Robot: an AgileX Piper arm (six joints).
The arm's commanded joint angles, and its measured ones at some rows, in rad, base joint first. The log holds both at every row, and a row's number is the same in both.
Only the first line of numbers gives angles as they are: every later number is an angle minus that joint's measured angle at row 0.
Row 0, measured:
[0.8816, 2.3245, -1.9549, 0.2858, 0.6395, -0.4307]
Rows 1 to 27, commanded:
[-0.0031, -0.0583, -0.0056, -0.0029, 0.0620, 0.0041]
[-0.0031, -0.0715, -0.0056, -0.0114, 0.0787, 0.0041]
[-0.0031, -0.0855, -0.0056, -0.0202, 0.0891, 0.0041]
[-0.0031, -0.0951, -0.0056, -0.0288, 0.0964, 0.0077]
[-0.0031, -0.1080, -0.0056, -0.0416, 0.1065, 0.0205]
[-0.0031, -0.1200, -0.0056, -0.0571, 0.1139, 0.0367]
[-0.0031, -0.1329, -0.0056, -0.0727, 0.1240, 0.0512]
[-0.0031, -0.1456, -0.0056, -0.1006, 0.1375, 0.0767]
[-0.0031, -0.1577, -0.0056, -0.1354, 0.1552, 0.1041]
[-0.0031, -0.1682, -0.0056, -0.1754, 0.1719, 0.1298]
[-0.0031, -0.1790, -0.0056, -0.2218, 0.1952, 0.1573]
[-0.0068, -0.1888, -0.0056, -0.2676, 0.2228, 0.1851]
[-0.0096, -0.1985, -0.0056, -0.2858, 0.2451, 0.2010]
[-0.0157, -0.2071, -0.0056, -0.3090, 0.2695, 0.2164]
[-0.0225, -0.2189, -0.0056, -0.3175, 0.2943, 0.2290]
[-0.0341, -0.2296, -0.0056, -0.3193, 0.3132, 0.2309]
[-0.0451, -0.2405, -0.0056, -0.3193, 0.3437, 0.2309]
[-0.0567, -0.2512, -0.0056, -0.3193, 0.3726, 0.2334]
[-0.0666, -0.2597, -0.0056, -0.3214, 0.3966, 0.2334]
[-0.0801, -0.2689, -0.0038, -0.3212, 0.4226, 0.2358]
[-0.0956, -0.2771, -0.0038, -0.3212, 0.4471, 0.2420]
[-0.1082, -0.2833, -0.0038, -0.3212, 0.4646, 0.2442]
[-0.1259, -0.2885, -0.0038, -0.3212, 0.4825, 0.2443]
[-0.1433, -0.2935, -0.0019, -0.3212, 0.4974, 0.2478]
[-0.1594, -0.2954, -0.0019, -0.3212, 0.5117, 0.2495]
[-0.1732, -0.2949, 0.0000, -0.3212, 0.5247, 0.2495]
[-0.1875, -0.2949, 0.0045, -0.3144, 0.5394, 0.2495]
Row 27, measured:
[-0.1320, -0.2796, 0.0000, -0.3098, 0.4830, 0.2428]
